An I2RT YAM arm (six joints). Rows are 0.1 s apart.
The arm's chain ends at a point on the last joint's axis. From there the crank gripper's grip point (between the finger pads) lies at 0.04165 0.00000 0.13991 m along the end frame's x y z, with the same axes.
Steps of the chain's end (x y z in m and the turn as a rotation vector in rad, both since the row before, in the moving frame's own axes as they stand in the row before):
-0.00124, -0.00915, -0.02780, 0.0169, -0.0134, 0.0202
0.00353, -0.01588, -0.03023, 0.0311, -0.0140, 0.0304
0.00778, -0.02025, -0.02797, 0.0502, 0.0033, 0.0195
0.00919, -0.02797, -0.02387, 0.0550, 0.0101, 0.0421
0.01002, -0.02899, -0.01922, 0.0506, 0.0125, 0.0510
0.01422, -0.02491, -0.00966, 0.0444, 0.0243, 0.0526
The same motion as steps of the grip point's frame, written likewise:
-0.00310, -0.01070, -0.02727, 0.0169, -0.0134, 0.0202
0.00161, -0.01900, -0.02971, 0.0311, -0.0140, 0.0304
0.00830, -0.02645, -0.02826, 0.0502, 0.0033, 0.0195
0.01072, -0.03387, -0.02446, 0.0550, 0.0101, 0.0421
0.01189, -0.03388, -0.01988, 0.0506, 0.0125, 0.0510
0.01771, -0.02882, -0.01080, 0.0444, 0.0243, 0.0526

